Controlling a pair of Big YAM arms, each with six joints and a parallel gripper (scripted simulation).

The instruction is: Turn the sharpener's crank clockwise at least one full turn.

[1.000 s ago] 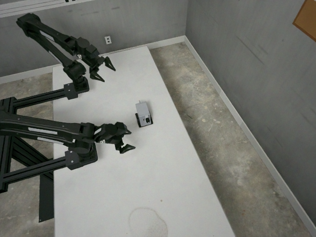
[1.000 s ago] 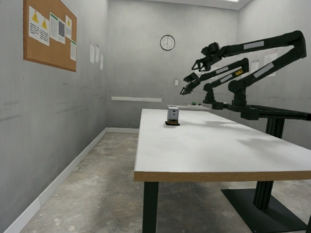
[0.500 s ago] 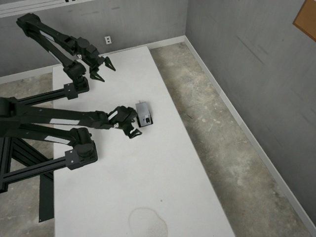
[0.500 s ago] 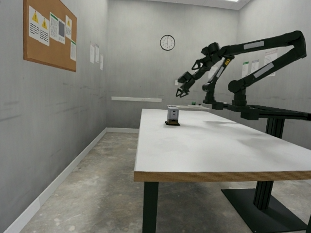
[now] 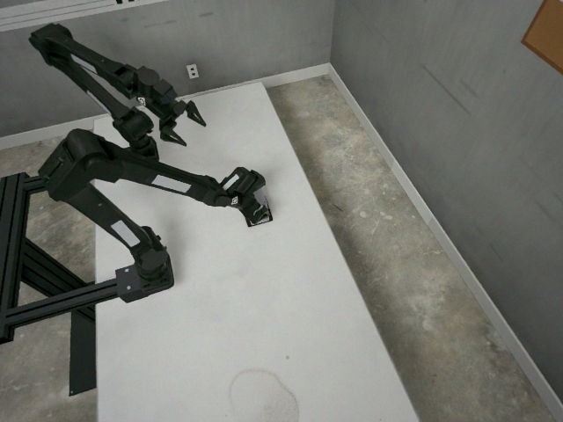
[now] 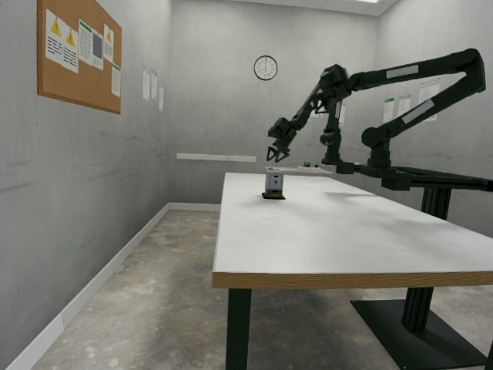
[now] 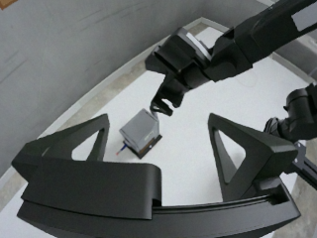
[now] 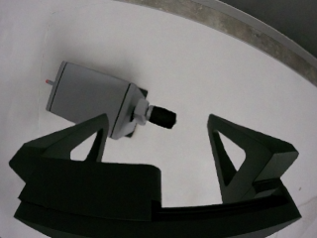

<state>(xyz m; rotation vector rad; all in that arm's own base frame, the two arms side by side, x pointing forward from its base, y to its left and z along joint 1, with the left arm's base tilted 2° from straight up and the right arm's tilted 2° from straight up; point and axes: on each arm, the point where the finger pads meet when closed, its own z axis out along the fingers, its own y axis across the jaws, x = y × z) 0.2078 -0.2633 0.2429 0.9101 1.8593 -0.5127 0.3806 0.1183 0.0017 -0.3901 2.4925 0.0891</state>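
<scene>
Right now my right hand is 10 mm short of the black knob and 50 mm above it.
</scene>
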